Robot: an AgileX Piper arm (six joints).
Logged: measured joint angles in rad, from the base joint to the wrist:
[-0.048, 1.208, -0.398, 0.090, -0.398, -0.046]
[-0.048, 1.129, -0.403, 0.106, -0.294, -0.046]
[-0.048, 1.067, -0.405, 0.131, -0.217, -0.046]
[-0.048, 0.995, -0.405, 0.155, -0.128, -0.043]
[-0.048, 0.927, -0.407, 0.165, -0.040, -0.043]
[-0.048, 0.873, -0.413, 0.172, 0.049, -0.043]
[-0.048, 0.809, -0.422, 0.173, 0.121, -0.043]
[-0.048, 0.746, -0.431, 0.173, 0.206, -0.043]
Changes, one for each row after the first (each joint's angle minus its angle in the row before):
[0.000, -0.079, -0.005, 0.016, 0.104, 0.000]
[0.000, -0.062, -0.002, 0.025, 0.077, 0.000]
[0.000, -0.072, 0.000, 0.024, 0.089, 0.003]
[0.000, -0.068, -0.002, 0.010, 0.088, 0.000]
[0.000, -0.054, -0.006, 0.007, 0.089, 0.000]
[0.000, -0.064, -0.009, 0.001, 0.072, 0.000]
[0.000, -0.063, -0.009, 0.000, 0.085, 0.000]

